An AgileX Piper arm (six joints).
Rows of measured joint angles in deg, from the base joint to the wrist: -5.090, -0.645, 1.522, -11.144, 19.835, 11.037; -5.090, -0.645, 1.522, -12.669, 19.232, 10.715; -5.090, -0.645, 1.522, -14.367, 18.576, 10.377; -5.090, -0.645, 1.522, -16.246, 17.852, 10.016; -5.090, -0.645, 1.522, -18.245, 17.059, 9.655; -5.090, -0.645, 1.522, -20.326, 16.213, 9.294; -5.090, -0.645, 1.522, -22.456, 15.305, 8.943; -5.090, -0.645, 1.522, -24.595, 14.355, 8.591; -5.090, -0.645, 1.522, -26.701, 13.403, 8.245; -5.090, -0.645, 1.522, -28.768, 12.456, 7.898
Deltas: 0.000, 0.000, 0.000, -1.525, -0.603, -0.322; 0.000, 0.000, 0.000, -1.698, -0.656, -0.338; 0.000, 0.000, 0.000, -1.879, -0.724, -0.361; 0.000, 0.000, 0.000, -1.999, -0.793, -0.361; 0.000, 0.000, 0.000, -2.081, -0.846, -0.361; 0.000, 0.000, 0.000, -2.130, -0.908, -0.351; 0.000, 0.000, 0.000, -2.139, -0.950, -0.352; 0.000, 0.000, 0.000, -2.106, -0.952, -0.346; 0.000, 0.000, 0.000, -2.067, -0.947, -0.347
